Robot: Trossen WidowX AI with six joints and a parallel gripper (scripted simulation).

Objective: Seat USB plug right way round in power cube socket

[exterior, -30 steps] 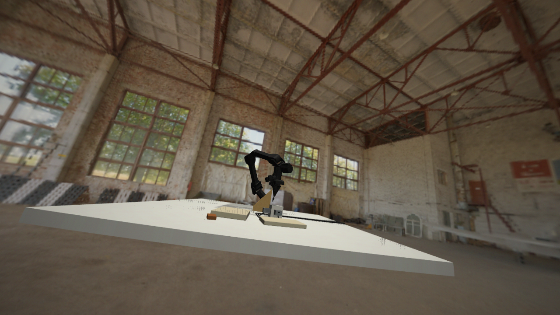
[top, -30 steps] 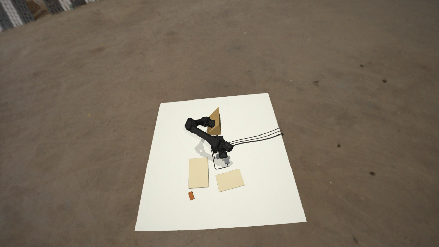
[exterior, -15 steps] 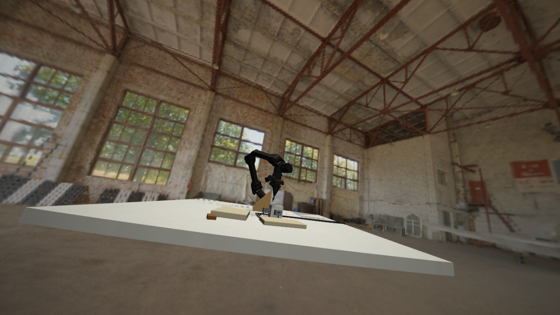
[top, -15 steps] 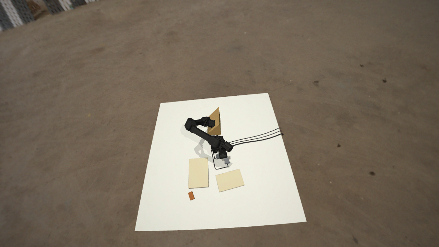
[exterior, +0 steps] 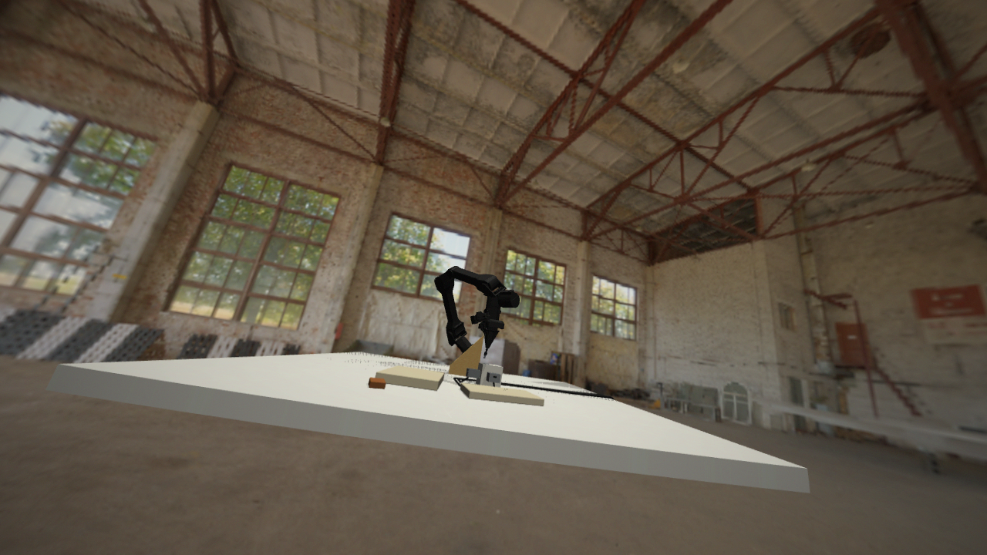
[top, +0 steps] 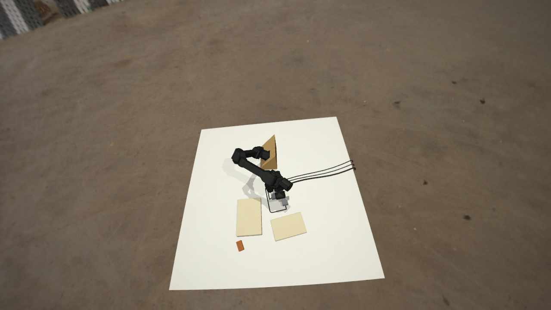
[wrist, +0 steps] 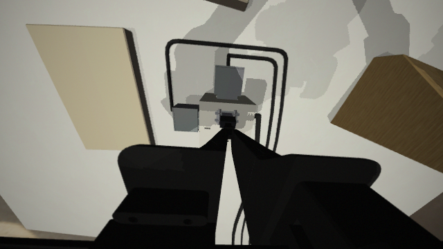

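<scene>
My gripper tip is now 20 mm above the black USB plug. From my gripper tip the other things lie so: orange block 340 mm ahead, 260 mm to the right, 130 mm below.
</scene>
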